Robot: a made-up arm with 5 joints. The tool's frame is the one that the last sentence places. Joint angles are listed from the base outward.
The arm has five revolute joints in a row. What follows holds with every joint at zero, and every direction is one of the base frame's.
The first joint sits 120 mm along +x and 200 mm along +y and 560 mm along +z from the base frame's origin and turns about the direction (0.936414, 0.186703, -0.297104), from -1.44 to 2.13 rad.
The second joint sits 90 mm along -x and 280 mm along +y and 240 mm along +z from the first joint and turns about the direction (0.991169, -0.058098, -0.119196), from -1.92 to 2.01 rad.
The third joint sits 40 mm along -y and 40 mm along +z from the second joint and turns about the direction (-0.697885, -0.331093, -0.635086), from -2.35 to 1.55 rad.
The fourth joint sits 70 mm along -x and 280 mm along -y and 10 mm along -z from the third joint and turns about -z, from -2.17 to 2.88 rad.
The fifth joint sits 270 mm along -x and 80 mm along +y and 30 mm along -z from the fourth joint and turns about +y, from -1.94 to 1.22 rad.
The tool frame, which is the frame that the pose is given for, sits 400 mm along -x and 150 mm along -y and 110 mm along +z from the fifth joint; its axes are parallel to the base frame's.
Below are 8 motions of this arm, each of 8 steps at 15 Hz.
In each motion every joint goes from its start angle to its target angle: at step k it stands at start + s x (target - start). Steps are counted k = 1, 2, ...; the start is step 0. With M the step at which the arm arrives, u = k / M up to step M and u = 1 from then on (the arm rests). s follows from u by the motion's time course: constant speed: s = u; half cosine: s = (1 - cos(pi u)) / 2; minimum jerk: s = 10 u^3 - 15 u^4 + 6 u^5.
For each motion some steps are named. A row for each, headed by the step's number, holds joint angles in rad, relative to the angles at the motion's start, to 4 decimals.
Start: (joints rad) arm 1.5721 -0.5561 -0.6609 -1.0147 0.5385
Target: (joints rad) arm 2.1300 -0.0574 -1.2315 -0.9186 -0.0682
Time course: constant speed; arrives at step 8
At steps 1, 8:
1: 0.0697 0.0623 -0.0713 0.0120 -0.0758
8: 0.5579 0.4987 -0.5706 0.0961 -0.6067

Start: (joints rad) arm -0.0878 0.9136 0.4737 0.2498 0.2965
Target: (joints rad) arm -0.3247 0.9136 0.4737 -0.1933 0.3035
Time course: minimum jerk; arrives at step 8
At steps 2, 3, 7, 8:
2: -0.0245 0.0000 0.0000 -0.0459 0.0007
3: -0.0652 0.0000 0.0000 -0.1219 0.0019
7: -0.2331 0.0000 0.0000 -0.4360 0.0069
8: -0.2369 0.0000 0.0000 -0.4431 0.0070

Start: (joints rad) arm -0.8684 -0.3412 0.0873 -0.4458 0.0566
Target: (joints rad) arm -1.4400 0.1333 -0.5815 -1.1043 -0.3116
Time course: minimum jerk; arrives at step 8
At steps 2, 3, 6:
2: -0.0592 0.0491 -0.0692 -0.0682 -0.0381
3: -0.1573 0.1306 -0.1841 -0.1812 -0.1013
6: -0.5124 0.4254 -0.5996 -0.5903 -0.3301

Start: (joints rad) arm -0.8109 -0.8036 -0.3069 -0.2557 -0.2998
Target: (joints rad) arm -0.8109 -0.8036 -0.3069 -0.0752 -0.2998
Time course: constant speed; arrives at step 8
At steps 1, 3, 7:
1: 0.0000 0.0000 0.0000 0.0226 0.0000
3: 0.0000 0.0000 0.0000 0.0677 0.0000
7: 0.0000 0.0000 0.0000 0.1579 0.0000

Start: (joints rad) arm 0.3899 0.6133 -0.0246 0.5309 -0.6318
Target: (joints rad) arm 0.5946 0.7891 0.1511 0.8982 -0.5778
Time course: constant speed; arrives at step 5
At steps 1, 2, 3, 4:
1: 0.0409 0.0352 0.0351 0.0735 0.0108
2: 0.0819 0.0703 0.0703 0.1469 0.0216
3: 0.1228 0.1055 0.1054 0.2204 0.0324
4: 0.1638 0.1406 0.1406 0.2938 0.0432

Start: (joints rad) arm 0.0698 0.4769 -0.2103 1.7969 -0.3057
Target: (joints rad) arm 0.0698 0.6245 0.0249 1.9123 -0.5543
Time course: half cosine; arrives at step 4
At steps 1, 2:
1: 0.0000 0.0216 0.0344 0.0169 -0.0364
2: 0.0000 0.0738 0.1176 0.0577 -0.1243

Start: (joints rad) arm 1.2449 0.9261 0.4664 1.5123 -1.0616
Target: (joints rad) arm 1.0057 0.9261 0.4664 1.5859 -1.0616
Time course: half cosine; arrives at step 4
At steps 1, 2, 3, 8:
1: -0.0350 0.0000 0.0000 0.0108 0.0000
2: -0.1196 0.0000 0.0000 0.0368 0.0000
3: -0.2042 0.0000 0.0000 0.0628 0.0000
8: -0.2392 0.0000 0.0000 0.0736 0.0000

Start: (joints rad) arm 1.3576 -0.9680 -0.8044 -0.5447 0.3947
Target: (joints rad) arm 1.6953 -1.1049 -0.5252 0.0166 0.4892
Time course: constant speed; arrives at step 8
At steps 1, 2, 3, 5, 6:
1: 0.0422 -0.0171 0.0349 0.0702 0.0118
2: 0.0844 -0.0342 0.0698 0.1403 0.0236
3: 0.1266 -0.0513 0.1047 0.2105 0.0354
5: 0.2111 -0.0856 0.1745 0.3508 0.0591
6: 0.2533 -0.1027 0.2094 0.4210 0.0709

